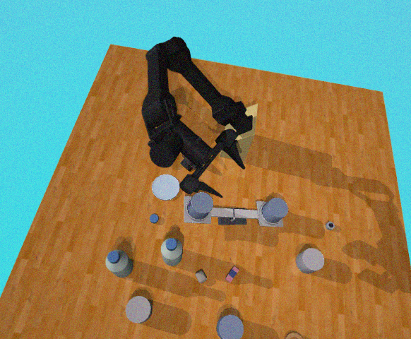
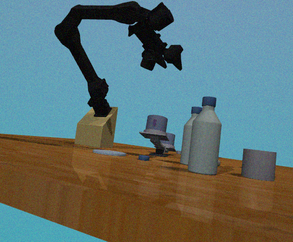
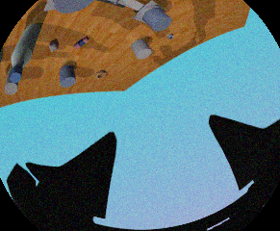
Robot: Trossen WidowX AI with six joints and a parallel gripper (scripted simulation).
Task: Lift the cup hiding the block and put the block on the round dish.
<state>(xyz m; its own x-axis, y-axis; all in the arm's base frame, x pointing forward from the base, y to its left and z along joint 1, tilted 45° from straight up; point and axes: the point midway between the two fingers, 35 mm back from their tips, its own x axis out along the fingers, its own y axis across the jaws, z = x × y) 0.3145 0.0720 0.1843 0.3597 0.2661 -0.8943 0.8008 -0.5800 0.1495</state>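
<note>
The grey-blue block lies 29 cm below my gripper tip, 18 cm to the left of it and 5 cm behind it. Round my gripper tip: pink eraser: 33 cm below, 16 cm ahead, 6 cm to the left; then blue disc: 33 cm below, 22 cm to the right, 1 cm ahead; then cup: 22 cm below, 9 cm to the right, 1 cm behind.
</note>
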